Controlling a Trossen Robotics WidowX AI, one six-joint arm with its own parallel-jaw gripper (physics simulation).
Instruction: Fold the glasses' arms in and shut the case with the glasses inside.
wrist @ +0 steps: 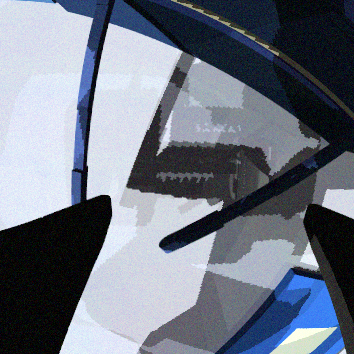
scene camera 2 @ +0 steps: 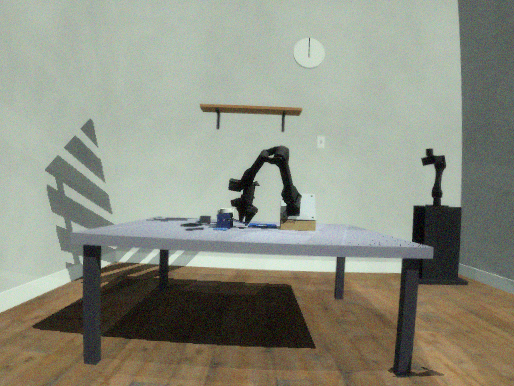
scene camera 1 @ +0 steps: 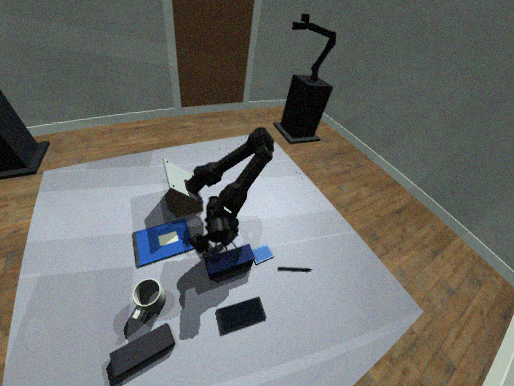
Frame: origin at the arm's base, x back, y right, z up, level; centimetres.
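Seen in the pictures: gripper, between the fingertips: (wrist: 213,211) (scene camera 2: 243,224) (scene camera 1: 215,245); arm's base, origin of its link: (scene camera 2: 293,210) (scene camera 1: 191,187).
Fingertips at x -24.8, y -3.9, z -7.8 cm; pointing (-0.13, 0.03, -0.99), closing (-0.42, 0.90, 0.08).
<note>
Offsets run from my fingertips to a thing's top centre. "pt": to the spot under its first point.
The dark blue glasses case {pt dx -10.4, dy -2.3, dz +5.0 cm} (scene camera 1: 230,262) (scene camera 2: 224,219) (wrist: 225,55) stands on the table, and its interior is mostly hidden in the scene views. Two thin dark blue arms of the glasses stick out from it. In the wrist view one arm (wrist: 84,110) points down at the left, and the other arm (wrist: 250,200) slants down-left from the right, its tip between the fingers' lines in the picture. My gripper (wrist: 213,211) is open and empty, low beside the case on the robot's side. The glasses' front is hidden or too dark to make out.
A blue book {dx +8.6, dy +18.7, dz -1.1 cm} (scene camera 1: 150,250) lies beside the gripper. A light blue pad {dx -8.5, dy -16.3, dz -1.4 cm} (scene camera 1: 263,254) touches or nearly touches the case. A pen {dx -18.8, dy -26.4, dz -1.0 cm} (scene camera 1: 295,269), a black phone {dx -26.0, dy -1.1, dz -1.1 cm} (scene camera 1: 241,316), a mug {pt dx -10.9, dy +25.2, dz -1.1 cm} (scene camera 1: 150,295) and a dark box {dx -25.6, dy +28.4, dz +1.6 cm} (scene camera 1: 142,352) lie around. A box with a raised white panel (scene camera 1: 176,177) stands behind.
</note>
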